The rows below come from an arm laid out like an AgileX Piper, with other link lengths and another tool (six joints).
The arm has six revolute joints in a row. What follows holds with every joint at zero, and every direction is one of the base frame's.
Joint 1 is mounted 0.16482 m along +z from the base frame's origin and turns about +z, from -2.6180 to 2.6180 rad.
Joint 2 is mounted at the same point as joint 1 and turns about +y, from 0.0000 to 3.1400 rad.
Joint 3 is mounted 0.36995 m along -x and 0.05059 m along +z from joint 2 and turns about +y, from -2.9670 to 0.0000 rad.
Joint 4 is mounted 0.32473 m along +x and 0.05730 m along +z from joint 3 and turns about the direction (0.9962, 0, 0.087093), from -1.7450 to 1.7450 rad.
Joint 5 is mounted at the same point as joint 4 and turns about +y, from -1.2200 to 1.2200 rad.
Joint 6 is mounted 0.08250 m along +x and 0.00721 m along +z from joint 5 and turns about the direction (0.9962, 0, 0.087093), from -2.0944 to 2.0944 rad.
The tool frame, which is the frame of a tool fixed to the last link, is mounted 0.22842 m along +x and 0.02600 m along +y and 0.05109 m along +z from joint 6; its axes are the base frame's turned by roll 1.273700, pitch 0.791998 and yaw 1.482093 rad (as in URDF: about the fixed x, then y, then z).
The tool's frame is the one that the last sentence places.
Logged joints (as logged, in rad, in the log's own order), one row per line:
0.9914 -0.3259 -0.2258 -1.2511 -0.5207 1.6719
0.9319 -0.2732 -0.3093 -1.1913 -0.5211 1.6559
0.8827 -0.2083 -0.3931 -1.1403 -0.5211 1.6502
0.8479 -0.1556 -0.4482 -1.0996 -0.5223 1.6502
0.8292 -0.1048 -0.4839 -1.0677 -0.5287 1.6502
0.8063 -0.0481 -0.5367 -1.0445 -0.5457 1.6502
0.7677 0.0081 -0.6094 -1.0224 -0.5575 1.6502
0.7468 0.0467 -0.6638 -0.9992 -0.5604 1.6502
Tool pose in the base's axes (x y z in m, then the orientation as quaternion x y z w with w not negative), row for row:
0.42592 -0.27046 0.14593 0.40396 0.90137 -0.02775 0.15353
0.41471 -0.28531 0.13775 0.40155 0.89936 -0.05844 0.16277
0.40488 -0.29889 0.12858 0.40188 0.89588 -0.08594 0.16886
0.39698 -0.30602 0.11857 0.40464 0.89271 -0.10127 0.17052
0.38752 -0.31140 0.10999 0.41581 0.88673 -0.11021 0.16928
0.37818 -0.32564 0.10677 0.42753 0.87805 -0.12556 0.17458
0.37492 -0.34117 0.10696 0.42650 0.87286 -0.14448 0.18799
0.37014 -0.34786 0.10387 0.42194 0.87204 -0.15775 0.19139
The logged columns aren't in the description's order. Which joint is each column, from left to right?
Columns, left to right: joint 5, joint 6, joint 4, joint 3, joint 1, joint 2.
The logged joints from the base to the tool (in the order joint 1, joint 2, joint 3, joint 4, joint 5, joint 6), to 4 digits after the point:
-0.5207 1.6719 -1.2511 -0.2258 0.9914 -0.3259
-0.5211 1.6559 -1.1913 -0.3093 0.9319 -0.2732
-0.5211 1.6502 -1.1403 -0.3931 0.8827 -0.2083
-0.5223 1.6502 -1.0996 -0.4482 0.8479 -0.1556
-0.5287 1.6502 -1.0677 -0.4839 0.8292 -0.1048
-0.5457 1.6502 -1.0445 -0.5367 0.8063 -0.0481
-0.5575 1.6502 -1.0224 -0.6094 0.7677 0.0081
-0.5604 1.6502 -0.9992 -0.6638 0.7468 0.0467

